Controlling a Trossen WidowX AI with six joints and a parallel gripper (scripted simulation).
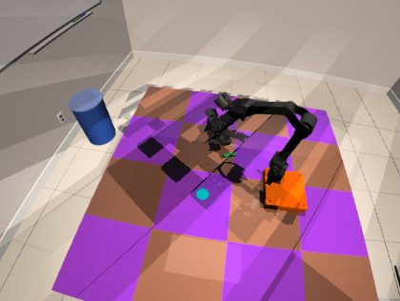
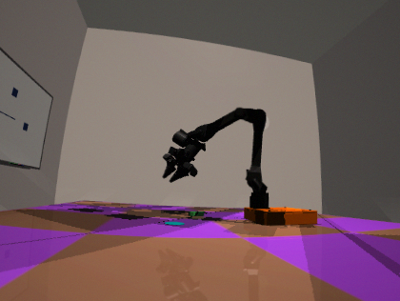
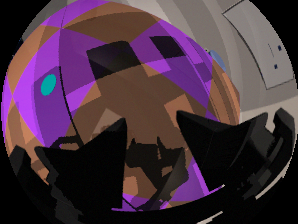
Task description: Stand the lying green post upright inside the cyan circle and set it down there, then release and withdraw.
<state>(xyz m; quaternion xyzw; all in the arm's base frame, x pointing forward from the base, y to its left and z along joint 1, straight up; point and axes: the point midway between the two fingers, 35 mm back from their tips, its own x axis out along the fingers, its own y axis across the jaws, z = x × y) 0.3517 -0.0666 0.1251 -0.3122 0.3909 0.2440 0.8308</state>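
Now: gripper tip 130 mm past the green post, 130 mm above it and 20 mm to the left of it. The rest, counted from my gripper tip: cyan circle (230 mm to the left, 140 mm below, 60 mm behind).
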